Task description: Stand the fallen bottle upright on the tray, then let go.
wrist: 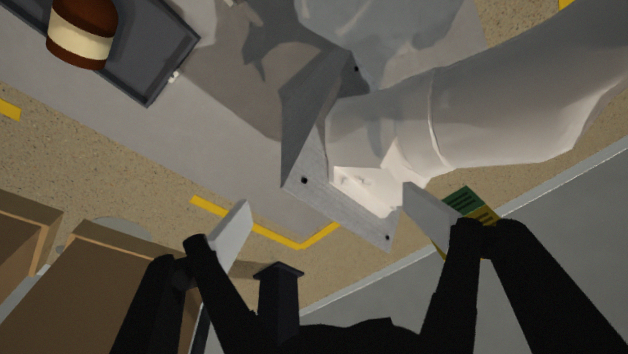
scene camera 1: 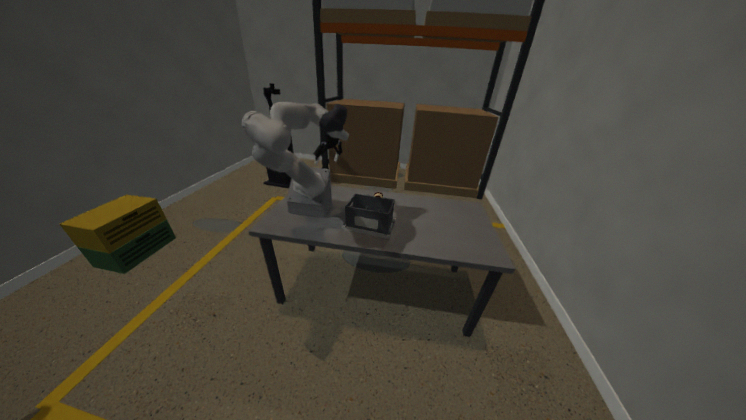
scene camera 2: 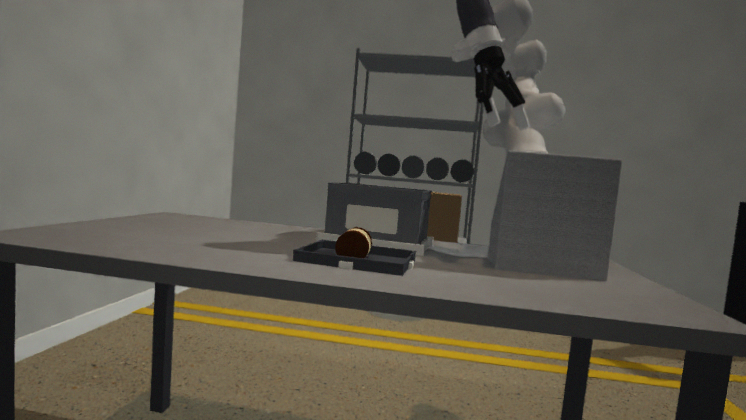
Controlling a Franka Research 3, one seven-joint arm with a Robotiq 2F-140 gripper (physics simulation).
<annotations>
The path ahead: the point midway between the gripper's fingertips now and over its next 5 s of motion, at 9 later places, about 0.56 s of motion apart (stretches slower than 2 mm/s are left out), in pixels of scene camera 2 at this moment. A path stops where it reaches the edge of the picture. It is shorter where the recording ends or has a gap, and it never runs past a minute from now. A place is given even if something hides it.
The gripper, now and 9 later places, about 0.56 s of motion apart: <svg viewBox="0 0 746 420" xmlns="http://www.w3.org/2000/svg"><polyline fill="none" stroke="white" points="510,126 513,128 516,129 518,130 518,130 514,131 507,131 499,133 491,133 489,133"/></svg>
</annotations>
